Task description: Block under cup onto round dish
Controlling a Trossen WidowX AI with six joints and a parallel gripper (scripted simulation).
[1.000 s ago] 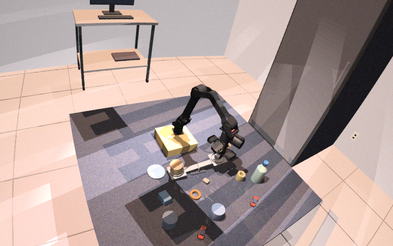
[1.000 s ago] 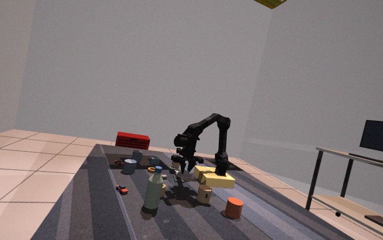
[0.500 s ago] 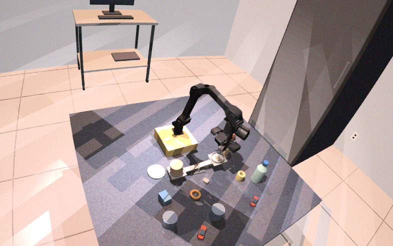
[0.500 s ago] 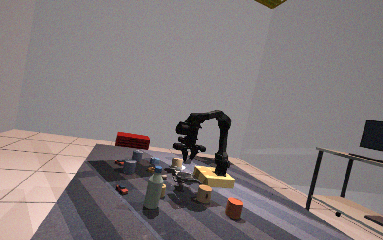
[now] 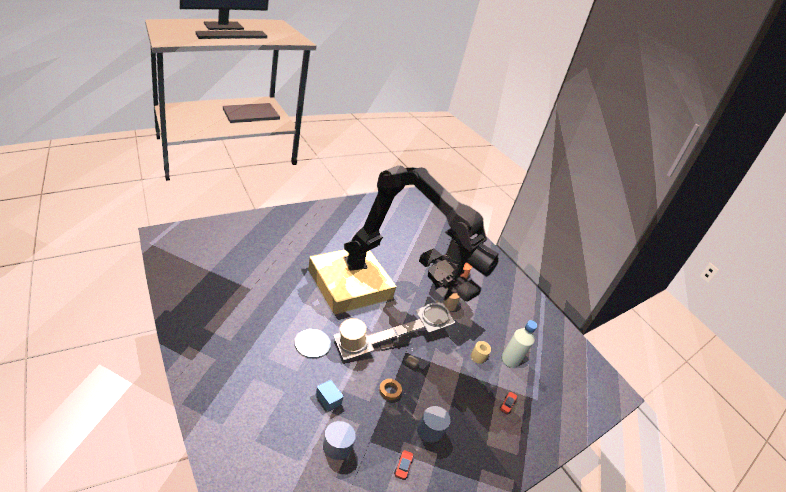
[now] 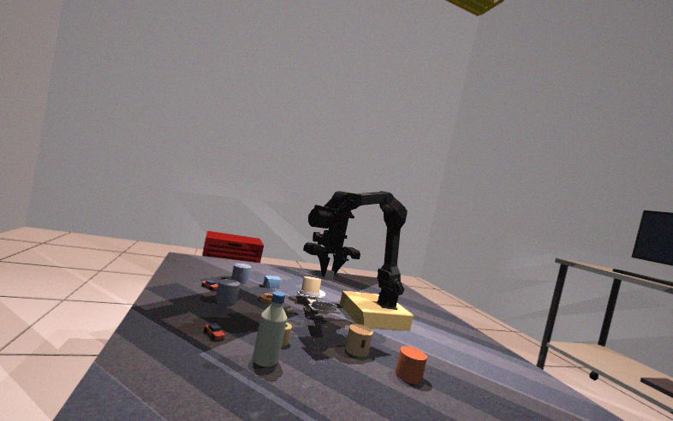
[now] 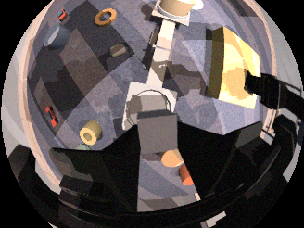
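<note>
Now: the pale blue round dish 35 cm to the right of my gripper tip, 17 cm below it and 4 cm behind it. Also, from my gripper tip: grey block (1 cm above); yellow spool (15 cm below, 12 cm to the left, 12 cm ahead); grey balance (13 cm below, 11 cm to the right).
</note>
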